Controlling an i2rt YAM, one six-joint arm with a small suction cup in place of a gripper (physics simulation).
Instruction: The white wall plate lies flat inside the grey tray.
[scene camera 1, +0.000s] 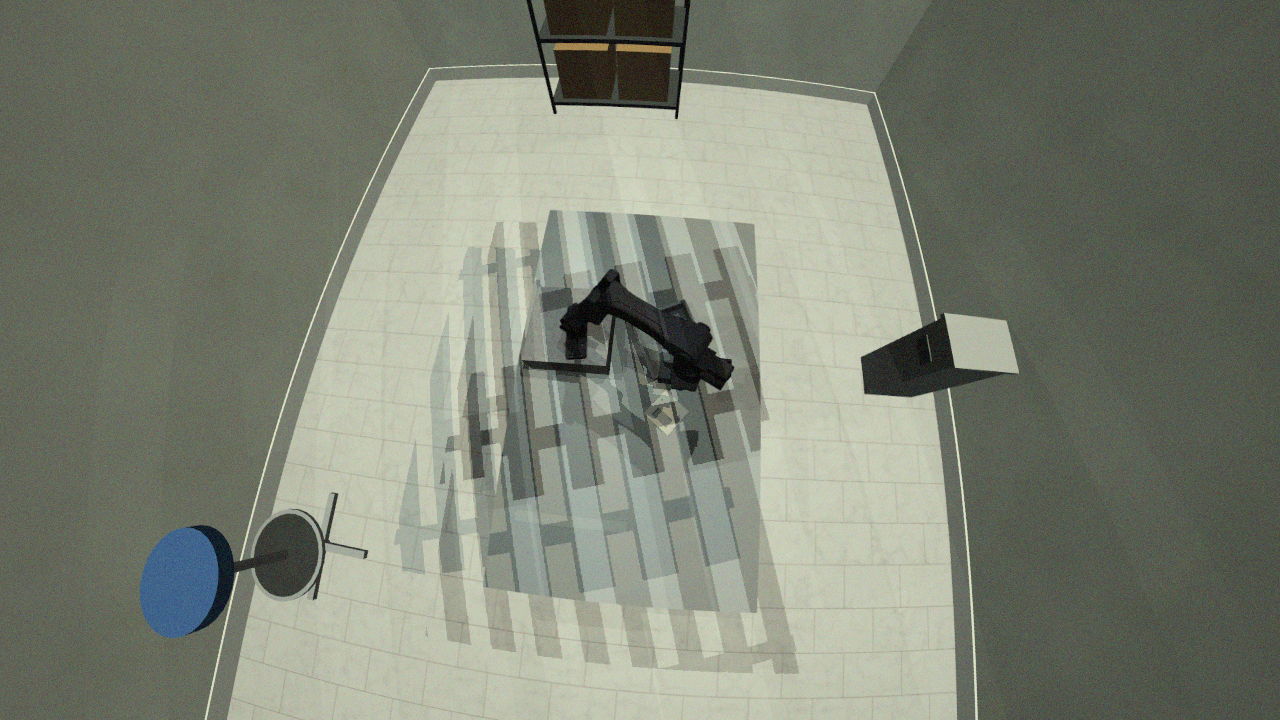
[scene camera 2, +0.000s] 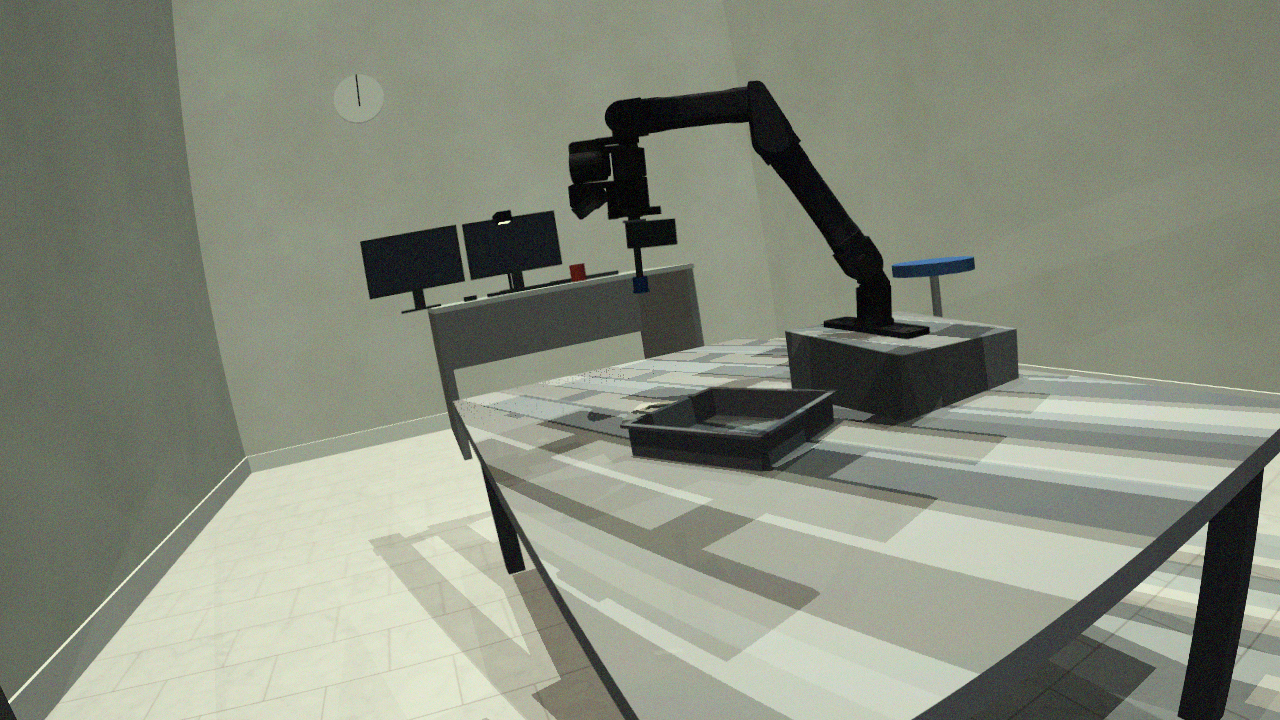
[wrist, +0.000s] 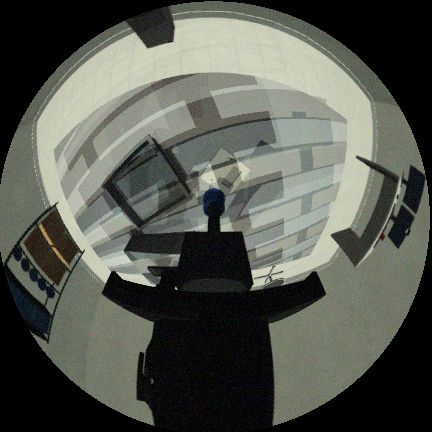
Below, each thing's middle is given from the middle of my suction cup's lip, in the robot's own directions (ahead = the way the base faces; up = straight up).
Labels:
Now: suction cup 30 mm past the white wall plate (scene camera 1: 665, 402), 50 mm to the left of it and 240 mm above it. Also, from my suction cup: grey tray (scene camera 1: 653, 352) 210 mm to the left, 210 mm below.

